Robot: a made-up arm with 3 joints. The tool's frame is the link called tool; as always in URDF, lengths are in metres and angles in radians.
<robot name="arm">
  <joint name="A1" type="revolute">
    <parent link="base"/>
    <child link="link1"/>
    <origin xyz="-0.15 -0.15 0.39" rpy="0 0 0"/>
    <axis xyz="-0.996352 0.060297 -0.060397"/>
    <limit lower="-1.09" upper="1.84"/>
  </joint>
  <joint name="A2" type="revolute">
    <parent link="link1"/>
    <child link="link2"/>
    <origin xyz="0.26 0.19 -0.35" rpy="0 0 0"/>
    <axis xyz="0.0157 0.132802 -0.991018"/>
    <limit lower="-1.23" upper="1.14"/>
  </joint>
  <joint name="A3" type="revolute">
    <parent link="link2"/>
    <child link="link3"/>
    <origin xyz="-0.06 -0.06 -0.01" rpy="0 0 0"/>
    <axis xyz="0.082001 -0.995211 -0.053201"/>
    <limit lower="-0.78" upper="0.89"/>
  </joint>
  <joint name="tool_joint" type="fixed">
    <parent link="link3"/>
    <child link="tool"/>
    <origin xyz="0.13 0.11 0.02" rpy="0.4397 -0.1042 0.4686"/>
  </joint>
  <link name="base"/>
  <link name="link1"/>
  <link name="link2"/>
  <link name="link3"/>
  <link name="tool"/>
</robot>
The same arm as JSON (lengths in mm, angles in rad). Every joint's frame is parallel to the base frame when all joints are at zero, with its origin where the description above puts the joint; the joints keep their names.
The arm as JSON. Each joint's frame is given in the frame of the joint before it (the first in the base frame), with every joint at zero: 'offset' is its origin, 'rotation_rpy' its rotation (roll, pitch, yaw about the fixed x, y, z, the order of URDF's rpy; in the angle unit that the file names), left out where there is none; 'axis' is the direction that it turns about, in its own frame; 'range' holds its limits. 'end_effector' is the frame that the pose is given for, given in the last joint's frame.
{
  "length_unit": "mm",
  "angle_unit": "rad",
  "chain": [
    {
      "id": "A1",
      "offset": [
        -150.0,
        -150.0,
        390.0
      ],
      "axis": [
        -0.996352,
        0.060297,
        -0.060397
      ],
      "range": [
        -1.09,
        1.84
      ]
    },
    {
      "id": "A2",
      "offset": [
        260.0,
        190.0,
        -350.0
      ],
      "axis": [
        0.0157,
        0.132802,
        -0.991018
      ],
      "range": [
        -1.23,
        1.14
      ]
    },
    {
      "id": "A3",
      "offset": [
        -60.0,
        -60.0,
        -10.0
      ],
      "axis": [
        0.082001,
        -0.995211,
        -0.053201
      ],
      "range": [
        -0.78,
        0.89
      ]
    }
  ],
  "end_effector": {
    "offset": [
      130.0,
      110.0,
      20.0
    ],
    "rotation_rpy": [
      0.4397,
      -0.1042,
      0.4686
    ]
  }
}

